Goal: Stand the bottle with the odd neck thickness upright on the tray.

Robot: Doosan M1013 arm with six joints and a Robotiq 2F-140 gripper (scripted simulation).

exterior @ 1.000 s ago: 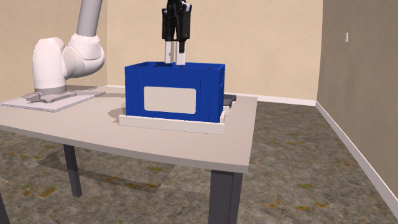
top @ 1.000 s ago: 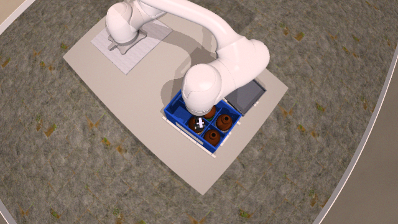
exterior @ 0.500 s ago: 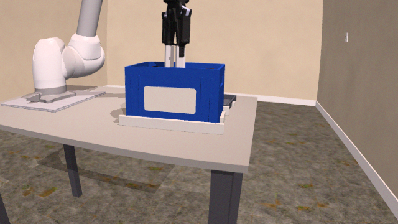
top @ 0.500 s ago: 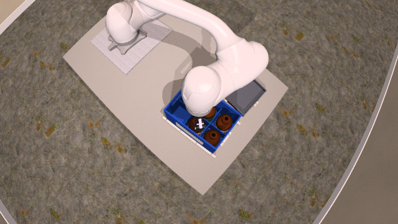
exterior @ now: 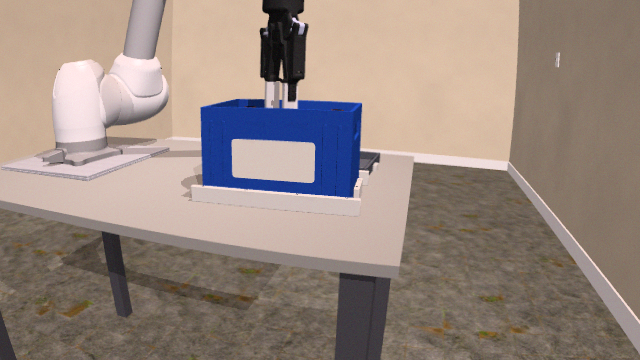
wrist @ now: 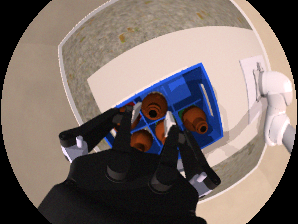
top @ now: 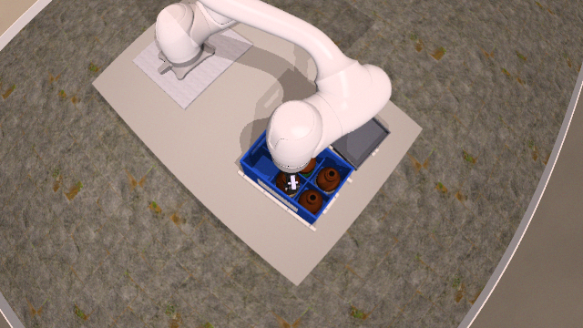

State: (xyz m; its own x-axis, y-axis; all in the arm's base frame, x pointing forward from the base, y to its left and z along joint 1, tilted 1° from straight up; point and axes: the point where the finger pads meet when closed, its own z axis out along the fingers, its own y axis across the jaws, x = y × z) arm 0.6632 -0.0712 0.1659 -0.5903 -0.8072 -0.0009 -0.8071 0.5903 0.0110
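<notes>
Now: hand 10 mm past the crate, 40 mm to the right of it and 100 mm above it. Also, from my hand: bottle: 90 mm ahead, 10 mm to the left, 100 mm below; dark grey tray: 10 mm behind, 300 mm to the left, 170 mm below.
</notes>
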